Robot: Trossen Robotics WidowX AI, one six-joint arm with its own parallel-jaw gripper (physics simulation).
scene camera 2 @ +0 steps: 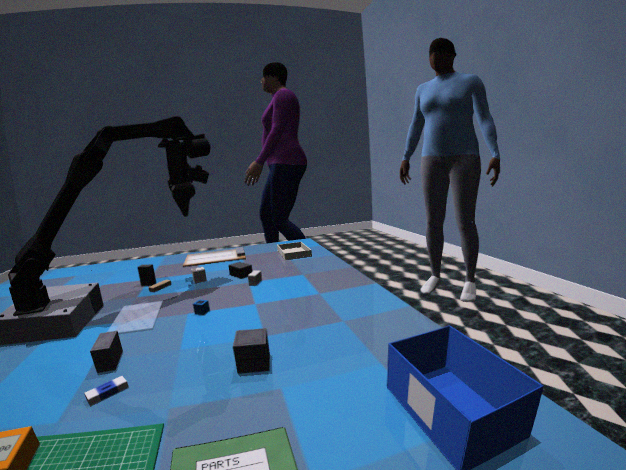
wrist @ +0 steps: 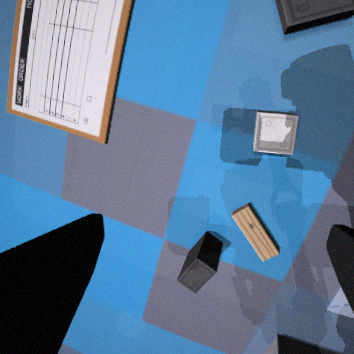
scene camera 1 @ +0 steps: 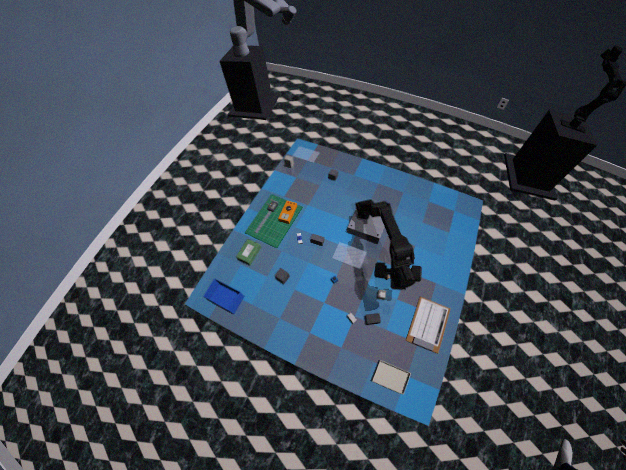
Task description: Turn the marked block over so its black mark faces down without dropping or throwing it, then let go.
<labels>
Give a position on a work-order clipboard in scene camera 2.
234,254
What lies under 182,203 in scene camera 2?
My gripper.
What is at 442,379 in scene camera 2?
A blue bin.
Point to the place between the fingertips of my gripper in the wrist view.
216,231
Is my gripper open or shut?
Open.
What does my gripper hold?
Nothing.
</labels>
